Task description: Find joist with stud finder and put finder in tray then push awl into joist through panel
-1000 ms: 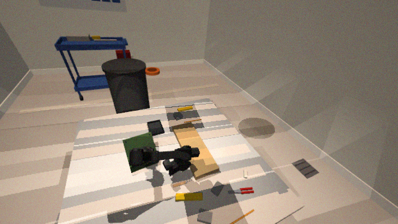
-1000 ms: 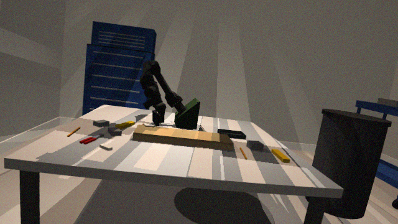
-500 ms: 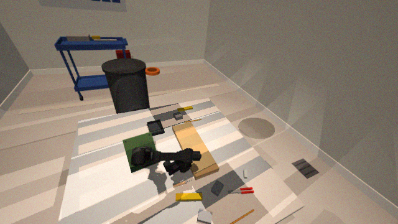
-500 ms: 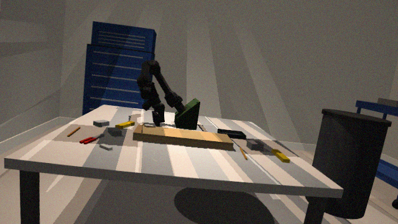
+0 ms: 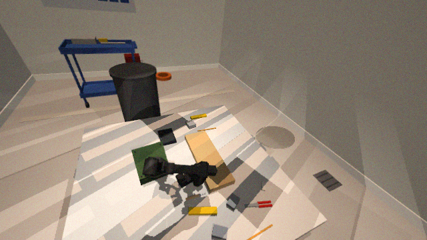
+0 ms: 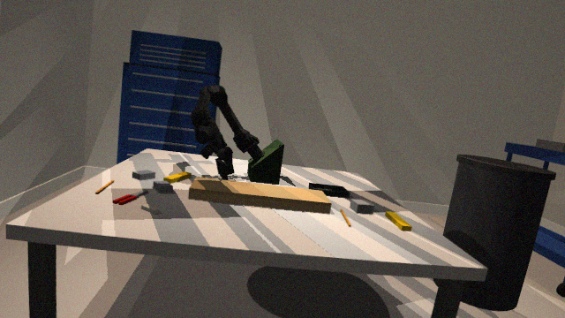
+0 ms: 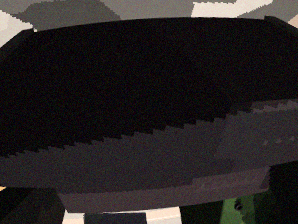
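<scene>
My gripper tip is now 1 cm past the stud finder and 1 cm to the left of it. The rest, counted from my gripper tip: awl 4 cm ahead, 11 cm to the right, 7 cm below; black tray 8 cm behind, 45 cm to the left, 6 cm below.
</scene>
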